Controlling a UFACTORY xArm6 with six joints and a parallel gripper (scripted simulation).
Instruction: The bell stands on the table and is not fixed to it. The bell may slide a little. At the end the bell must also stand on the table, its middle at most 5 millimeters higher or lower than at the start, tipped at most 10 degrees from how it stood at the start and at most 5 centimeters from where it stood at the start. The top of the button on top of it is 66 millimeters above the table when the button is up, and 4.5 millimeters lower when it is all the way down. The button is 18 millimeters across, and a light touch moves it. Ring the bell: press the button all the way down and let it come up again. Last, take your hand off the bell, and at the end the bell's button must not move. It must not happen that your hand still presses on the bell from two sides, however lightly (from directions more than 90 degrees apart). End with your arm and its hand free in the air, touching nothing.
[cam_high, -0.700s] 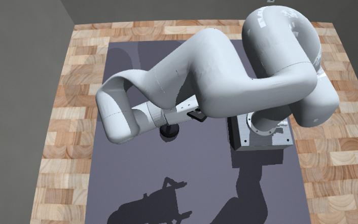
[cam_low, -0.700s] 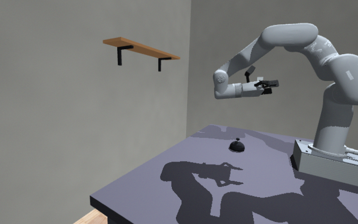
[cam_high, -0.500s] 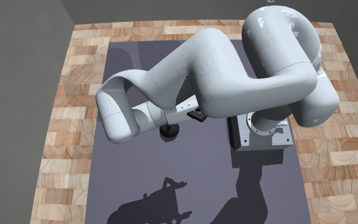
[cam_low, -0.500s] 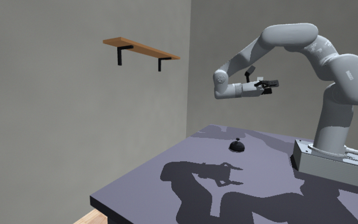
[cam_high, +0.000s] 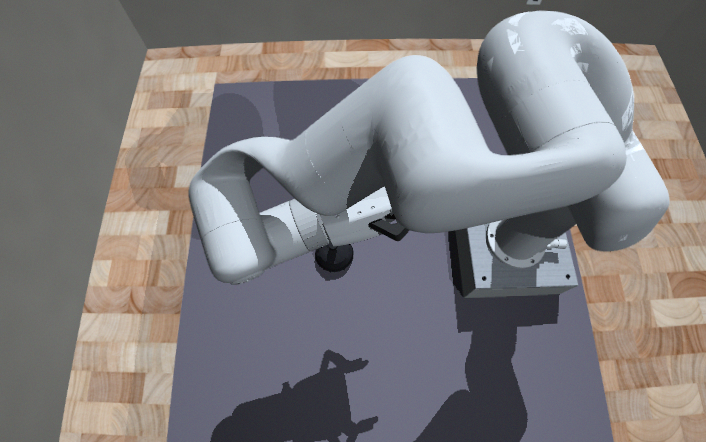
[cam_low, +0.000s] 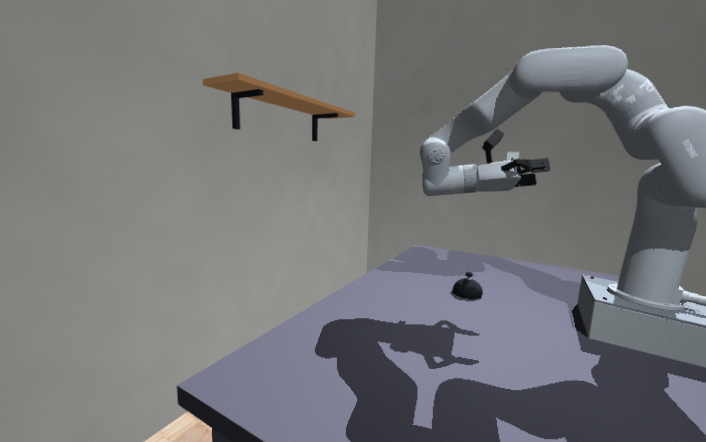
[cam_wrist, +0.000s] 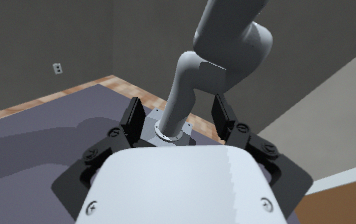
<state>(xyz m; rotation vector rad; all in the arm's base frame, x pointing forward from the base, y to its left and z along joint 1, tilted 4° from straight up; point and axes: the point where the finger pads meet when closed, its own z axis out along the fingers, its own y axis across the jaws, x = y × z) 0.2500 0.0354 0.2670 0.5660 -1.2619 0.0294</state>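
My gripper is now 140 mm short of the bell button, 10 mm to the right of it and 310 mm above it. The rest, counted from my hand: bell 140 mm ahead, 10 mm to the left, 330 mm below.
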